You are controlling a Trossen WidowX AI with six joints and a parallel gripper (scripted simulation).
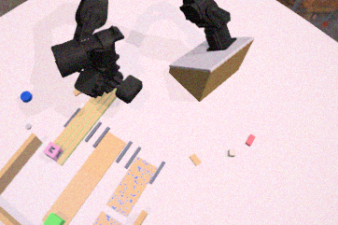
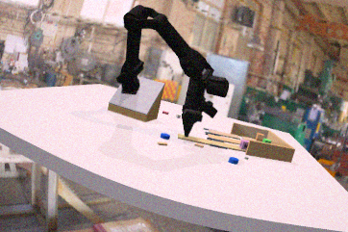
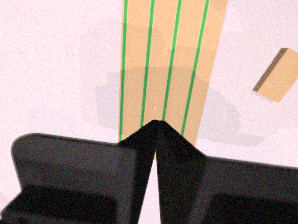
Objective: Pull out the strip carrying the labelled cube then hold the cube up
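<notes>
The strip is 10 cm ahead of my gripper tip and 1 cm to the left of it.
</notes>
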